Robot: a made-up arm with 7 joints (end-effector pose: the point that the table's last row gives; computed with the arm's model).
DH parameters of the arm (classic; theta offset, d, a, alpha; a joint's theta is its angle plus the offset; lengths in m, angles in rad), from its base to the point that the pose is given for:
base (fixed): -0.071 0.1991 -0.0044 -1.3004
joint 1: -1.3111 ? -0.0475 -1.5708
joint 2: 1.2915 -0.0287 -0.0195 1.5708
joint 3: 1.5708 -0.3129 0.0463 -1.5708
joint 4: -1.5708 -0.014 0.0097 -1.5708
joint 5: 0 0.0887 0.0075 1.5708
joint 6: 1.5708 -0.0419 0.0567 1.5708
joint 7: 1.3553 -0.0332 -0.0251 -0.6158
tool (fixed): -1.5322 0.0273 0 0
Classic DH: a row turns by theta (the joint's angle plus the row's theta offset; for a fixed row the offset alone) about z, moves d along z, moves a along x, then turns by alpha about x.
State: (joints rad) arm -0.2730 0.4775 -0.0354 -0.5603 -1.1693 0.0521 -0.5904
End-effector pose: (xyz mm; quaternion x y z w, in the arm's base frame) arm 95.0 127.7 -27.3 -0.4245 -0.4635 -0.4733 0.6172
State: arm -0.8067 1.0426 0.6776 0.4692 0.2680 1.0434 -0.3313
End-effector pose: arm 260.0 367.9 102.9 0.1397 -0.0118 0.3003 0.9435
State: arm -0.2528 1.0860 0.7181 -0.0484 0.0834 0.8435 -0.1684
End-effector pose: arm 151.2 369.3 67.2 0.3989 -0.0785 0.1992 0.8916
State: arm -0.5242 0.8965 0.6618 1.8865 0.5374 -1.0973 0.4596
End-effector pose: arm 177.3 347.4 -113.8 0.3815 -0.1534 0.1822 0.8932
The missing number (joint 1, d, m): 0.0493
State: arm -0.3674 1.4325 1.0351 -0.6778 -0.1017 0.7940 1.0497
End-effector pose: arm 153.6 316.7 255.8 0.4752 -0.6497 0.5026 0.3154
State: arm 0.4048 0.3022 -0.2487 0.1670 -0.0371 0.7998 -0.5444
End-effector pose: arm -162.6 88.8 -156.7 -0.2224 0.5136 -0.2153 0.8003
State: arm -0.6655 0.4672 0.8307 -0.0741 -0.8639 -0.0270 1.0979
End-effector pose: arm 252.2 238.4 83.0 -0.2441 -0.4770 0.6378 0.5533
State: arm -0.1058 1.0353 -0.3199 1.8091 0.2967 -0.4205 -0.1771
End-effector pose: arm -69.9 404.5 -96.8 0.3484 0.5830 -0.1572 0.7170
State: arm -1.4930 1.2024 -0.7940 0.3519 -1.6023 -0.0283 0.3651
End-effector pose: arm 348.5 168.7 239.7 -0.1369 -0.4455 -0.0359 0.8840
